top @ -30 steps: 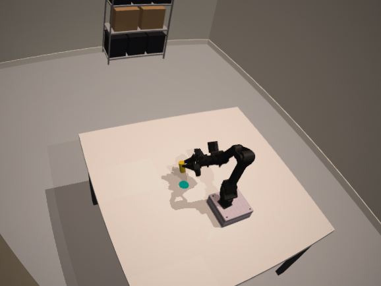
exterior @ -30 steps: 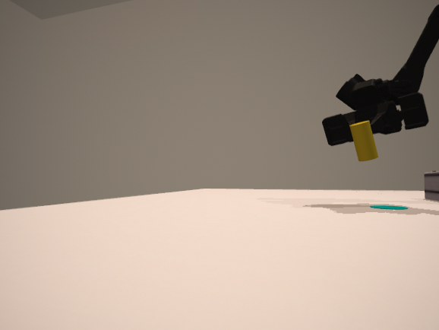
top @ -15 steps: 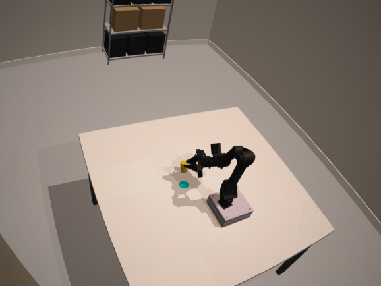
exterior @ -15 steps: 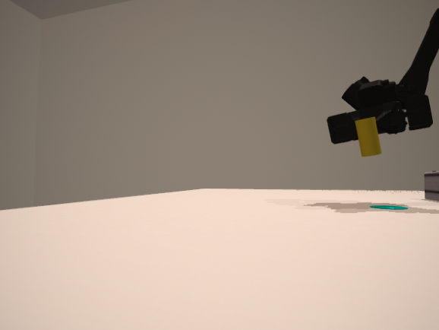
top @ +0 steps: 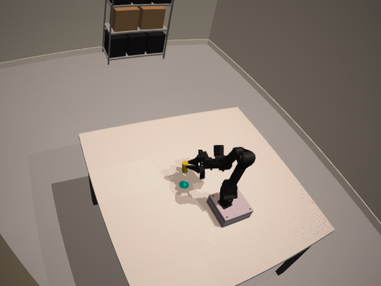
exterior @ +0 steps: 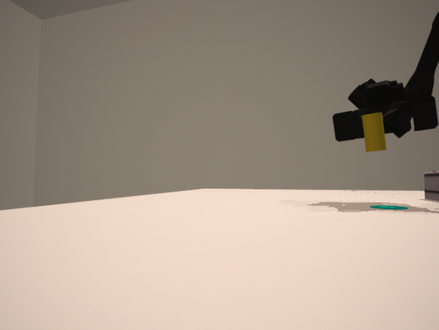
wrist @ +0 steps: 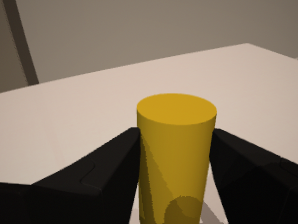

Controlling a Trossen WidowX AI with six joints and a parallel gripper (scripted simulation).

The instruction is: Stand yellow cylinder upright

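My gripper tip is 15 cm above the cyan circle and 2 cm past it. Round my gripper tip: yellow tall cylinder: 2 cm below.
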